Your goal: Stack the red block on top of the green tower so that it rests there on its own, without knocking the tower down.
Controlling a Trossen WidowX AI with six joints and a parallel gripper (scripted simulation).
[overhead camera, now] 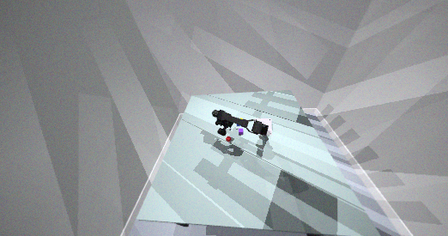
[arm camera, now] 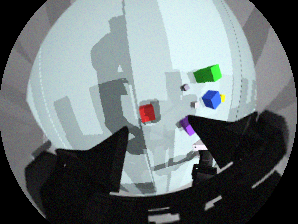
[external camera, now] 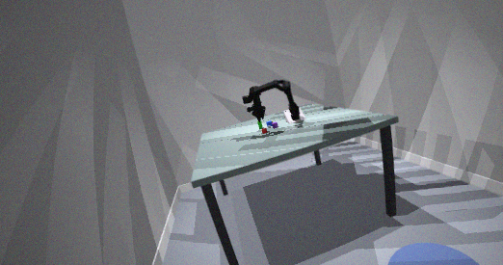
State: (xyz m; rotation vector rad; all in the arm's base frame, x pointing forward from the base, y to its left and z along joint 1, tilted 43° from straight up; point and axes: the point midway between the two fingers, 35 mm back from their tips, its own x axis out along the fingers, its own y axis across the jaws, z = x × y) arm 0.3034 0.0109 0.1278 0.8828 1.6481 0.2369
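Right now the red block is 80 mm below my gripper tip and 20 mm to the left of it. From my gripper tip the other things lie so: purple block 110 mm behind, 80 mm below, 70 mm to the right; blue block 170 mm to the right, 80 mm below, 80 mm behind.
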